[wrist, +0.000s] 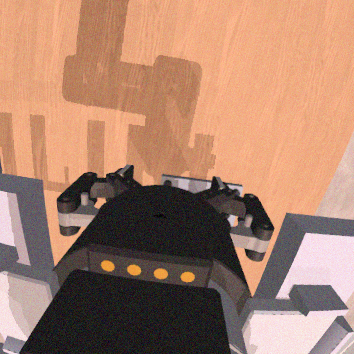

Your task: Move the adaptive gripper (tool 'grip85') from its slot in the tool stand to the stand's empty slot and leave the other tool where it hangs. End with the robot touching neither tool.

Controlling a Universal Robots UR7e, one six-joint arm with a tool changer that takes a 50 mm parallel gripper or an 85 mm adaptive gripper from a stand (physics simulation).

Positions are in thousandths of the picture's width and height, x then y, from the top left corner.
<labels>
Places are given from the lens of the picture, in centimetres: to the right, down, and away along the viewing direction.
adaptive gripper (459, 660): 0, 1, 4
tool stand (857, 753): 4, 3, 5
</labels>
